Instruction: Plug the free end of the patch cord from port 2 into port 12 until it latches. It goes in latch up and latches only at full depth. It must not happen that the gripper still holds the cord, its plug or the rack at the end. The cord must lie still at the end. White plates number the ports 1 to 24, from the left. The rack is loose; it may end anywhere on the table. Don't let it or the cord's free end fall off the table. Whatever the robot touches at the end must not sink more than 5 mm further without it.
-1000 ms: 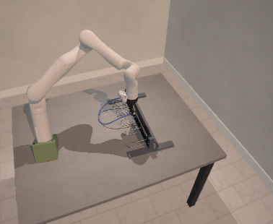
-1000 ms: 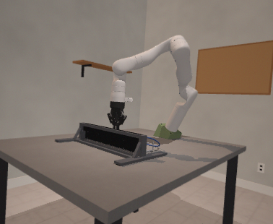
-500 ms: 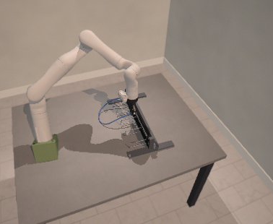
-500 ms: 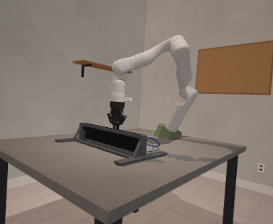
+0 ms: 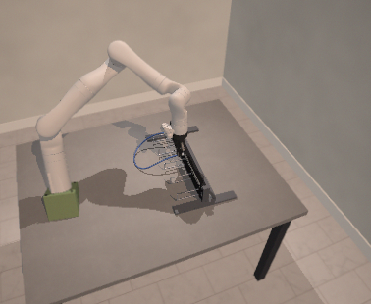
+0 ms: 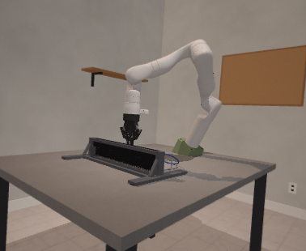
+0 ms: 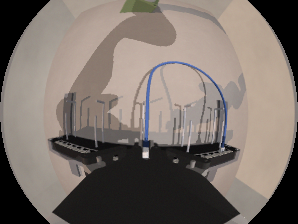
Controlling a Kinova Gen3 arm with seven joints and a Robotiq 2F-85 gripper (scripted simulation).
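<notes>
The white plug is 1 cm ahead of my hand and 1 cm below it.
</notes>
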